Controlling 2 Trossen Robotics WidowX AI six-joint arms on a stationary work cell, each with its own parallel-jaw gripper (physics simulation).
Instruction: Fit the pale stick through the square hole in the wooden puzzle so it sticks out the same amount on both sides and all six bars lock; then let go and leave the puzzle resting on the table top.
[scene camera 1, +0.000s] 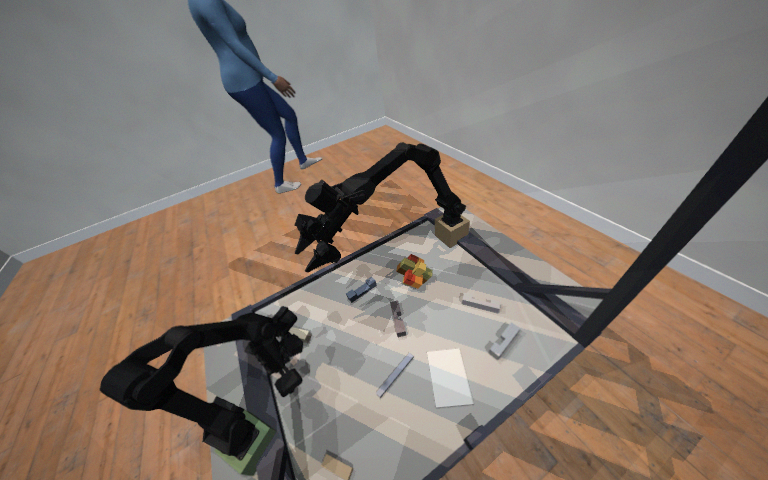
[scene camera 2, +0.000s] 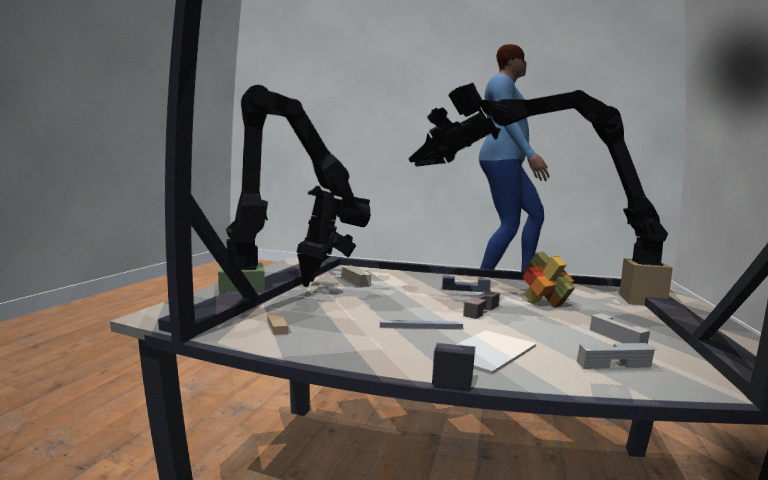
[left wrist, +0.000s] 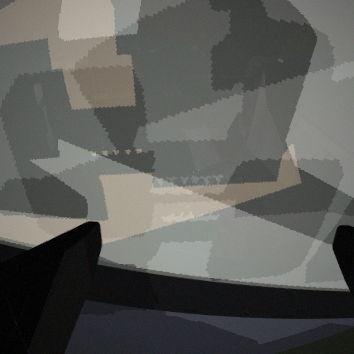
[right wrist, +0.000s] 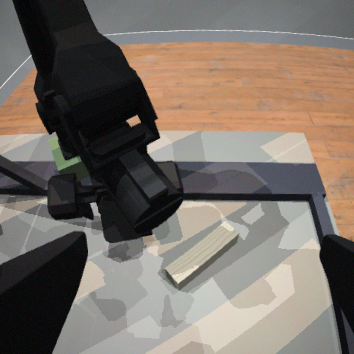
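Seen in the pictures: left gripper, between the fingertips: (scene camera 2: 308, 284) (left wrist: 221, 236); right gripper, between the fingertips: (scene camera 1: 300, 262) (scene camera 2: 412, 162) (right wrist: 207, 246); left arm's base, origin of its link: (scene camera 1: 242, 439) (scene camera 2: 241, 266); right arm's base, origin of its link: (scene camera 1: 452, 220) (scene camera 2: 647, 262).
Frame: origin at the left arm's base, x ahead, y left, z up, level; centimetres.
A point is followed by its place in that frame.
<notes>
The pale stick (scene camera 1: 304, 333) {y 5.0, x 30.0, z -3.2 cm} (scene camera 2: 356, 276) {y 5.7, x 28.1, z -4.0 cm} (right wrist: 202, 256) {y 9.0, x 29.7, z -3.2 cm} lies flat on the table near the left gripper, partly hidden behind that arm in scene camera 1. The wooden puzzle (scene camera 1: 415, 271) (scene camera 2: 549, 280), of red, orange, yellow and olive bars, rests tilted on the table near the right arm's base. Its square hole cannot be made out. My left gripper (scene camera 2: 307, 281) {y 1.8, x 15.5, z -4.7 cm} (left wrist: 221, 236) {y 1.8, x 15.5, z -4.7 cm} is open and empty, pointing down low over the table, left of the stick in scene camera 2. My right gripper (scene camera 1: 301, 261) {y 1.8, x 40.0, z 24.1 cm} (scene camera 2: 412, 161) {y 1.8, x 40.0, z 24.1 cm} (right wrist: 207, 246) {y 1.8, x 40.0, z 24.1 cm} is open and empty, high above the table.
A blue-grey notched bar (scene camera 1: 361, 289) {y -3.9, x 53.4, z -4.7 cm} (scene camera 2: 465, 284) {y -4.6, x 52.9, z -4.7 cm} and a dark bar (scene camera 1: 398, 318) {y -22.1, x 46.9, z -3.3 cm} lie beside the puzzle. A thin strip (scene camera 1: 395, 374) {y -28.3, x 31.1, z -5.2 cm} (scene camera 2: 421, 324) {y -28.9, x 31.0, z -5.4 cm}, white plate (scene camera 1: 449, 377) {y -42.7, x 36.7, z -5.7 cm}, two grey bars (scene camera 1: 480, 302) {y -45.6, x 62.6, z -3.2 cm} (scene camera 1: 508, 338) {y -55.6, x 53.3, z -3.2 cm} and tan block (scene camera 2: 277, 323) {y -26.1, x 5.8, z -4.7 cm} lie farther away. Frame beams border the table.
</notes>
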